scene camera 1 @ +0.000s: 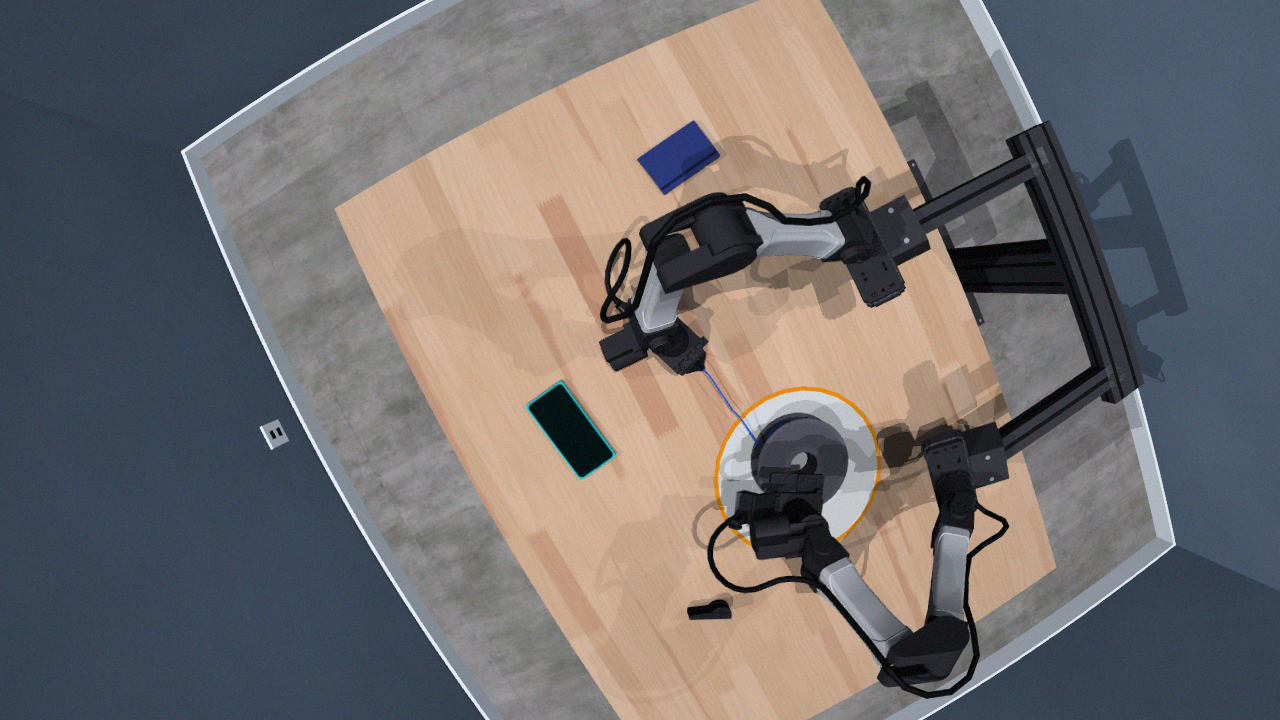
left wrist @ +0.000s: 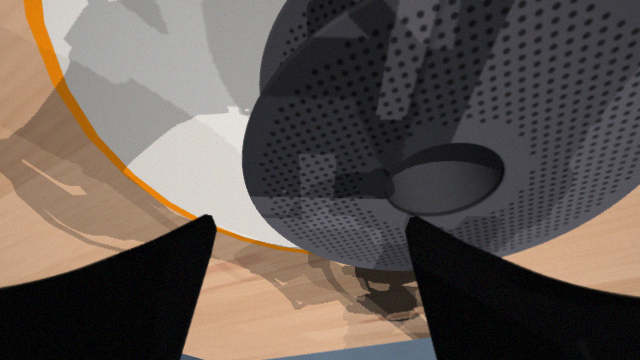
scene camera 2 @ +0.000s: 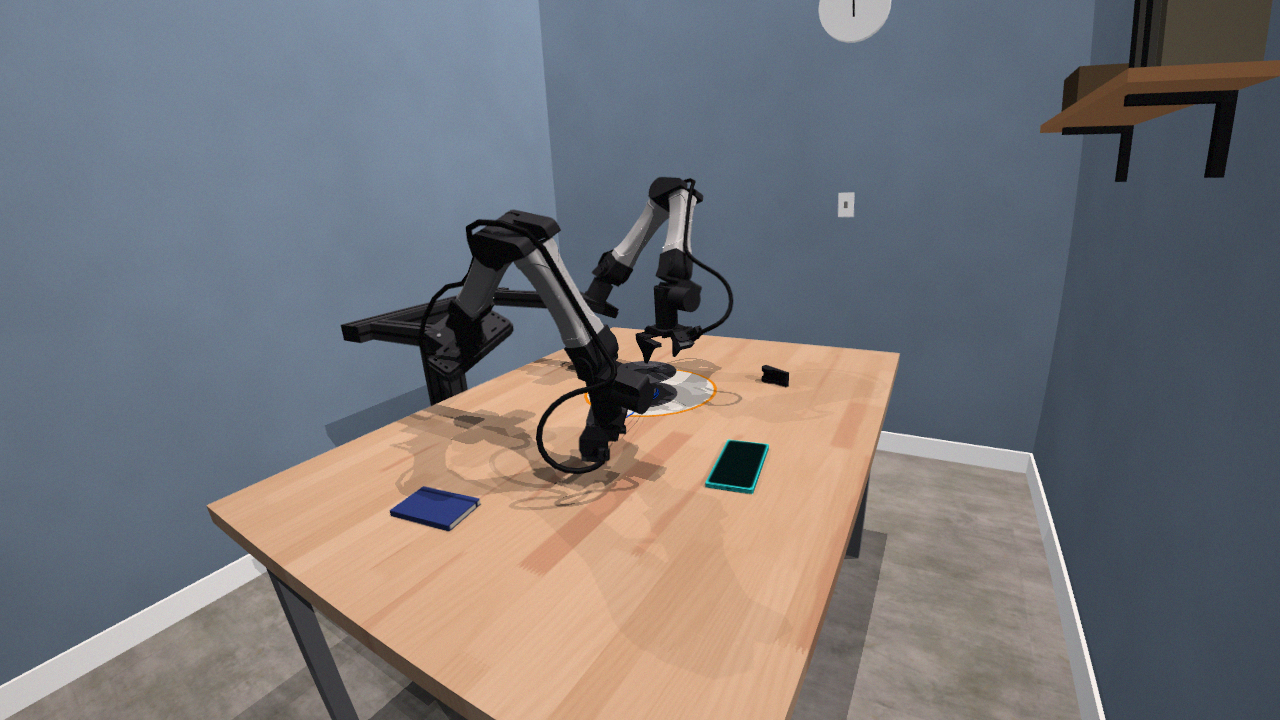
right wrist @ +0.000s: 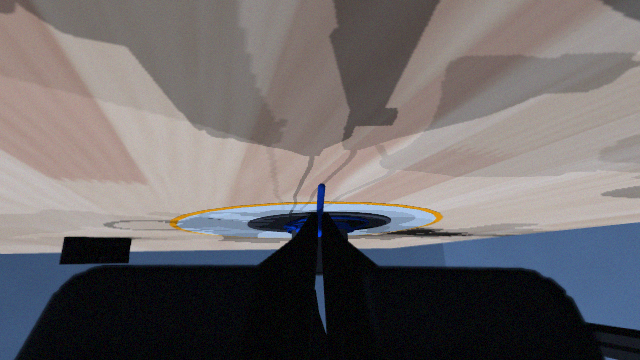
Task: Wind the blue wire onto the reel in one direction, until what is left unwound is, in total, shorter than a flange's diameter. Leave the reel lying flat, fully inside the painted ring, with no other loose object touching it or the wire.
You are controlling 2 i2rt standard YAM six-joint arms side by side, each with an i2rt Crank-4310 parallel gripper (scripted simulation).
In view: the left gripper [scene camera 1: 804,498], the right gripper [scene camera 1: 701,367], a dark grey reel [scene camera 1: 829,456] and a black clip-like object [right wrist: 76,250].
The dark grey reel also shows in the left wrist view [left wrist: 508,131] and in scene camera 2 [scene camera 2: 656,371]. The left gripper also shows in the left wrist view [left wrist: 311,221] and in scene camera 2 [scene camera 2: 660,360]. The right gripper also shows in scene camera 2 [scene camera 2: 618,426] and in the right wrist view [right wrist: 319,218]. The left wrist view does not show the black clip-like object: it is out of frame.
